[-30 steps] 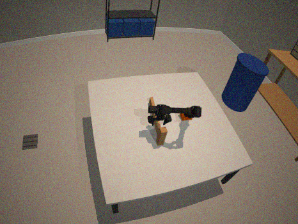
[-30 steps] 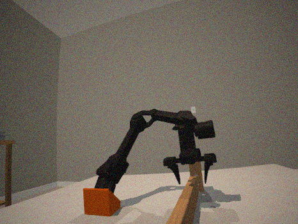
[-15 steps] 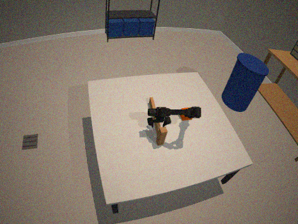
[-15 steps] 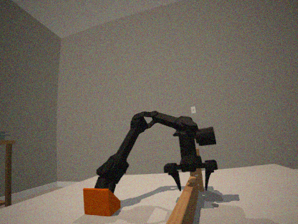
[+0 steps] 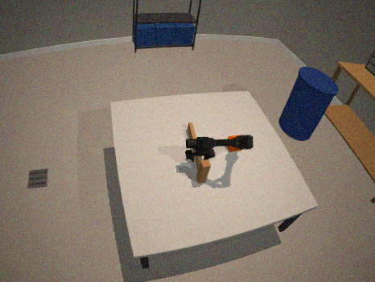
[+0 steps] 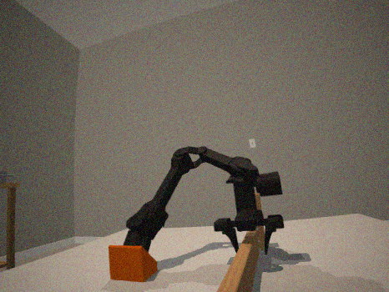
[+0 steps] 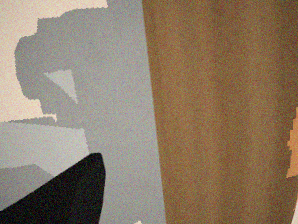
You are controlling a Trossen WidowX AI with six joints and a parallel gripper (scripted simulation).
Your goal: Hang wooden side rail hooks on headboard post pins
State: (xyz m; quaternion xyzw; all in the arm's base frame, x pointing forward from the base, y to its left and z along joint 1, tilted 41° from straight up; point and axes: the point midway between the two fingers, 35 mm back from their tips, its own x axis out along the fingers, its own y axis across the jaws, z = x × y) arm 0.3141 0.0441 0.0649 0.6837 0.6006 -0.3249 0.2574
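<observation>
Now: gripper tip 13 cm to the right of the headboard post, 6 cm below it and 2 cm short of it.
</observation>
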